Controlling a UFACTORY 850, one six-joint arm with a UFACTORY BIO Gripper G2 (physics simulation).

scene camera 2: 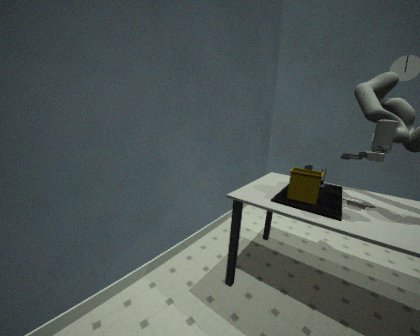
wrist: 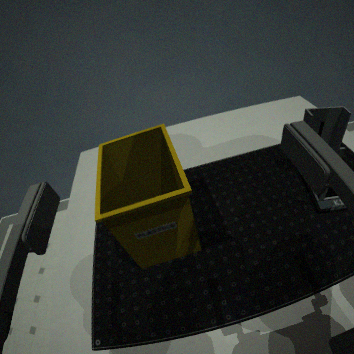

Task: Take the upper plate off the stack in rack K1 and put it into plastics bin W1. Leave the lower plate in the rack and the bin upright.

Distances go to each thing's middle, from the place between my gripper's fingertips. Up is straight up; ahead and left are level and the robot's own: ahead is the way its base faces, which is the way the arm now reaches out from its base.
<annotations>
Now: the yellow plastics bin W1 (scene camera 2: 304, 184) 21 cm below my hand, 17 cm ahead of it and 4 cm to the left of it.
</annotations>
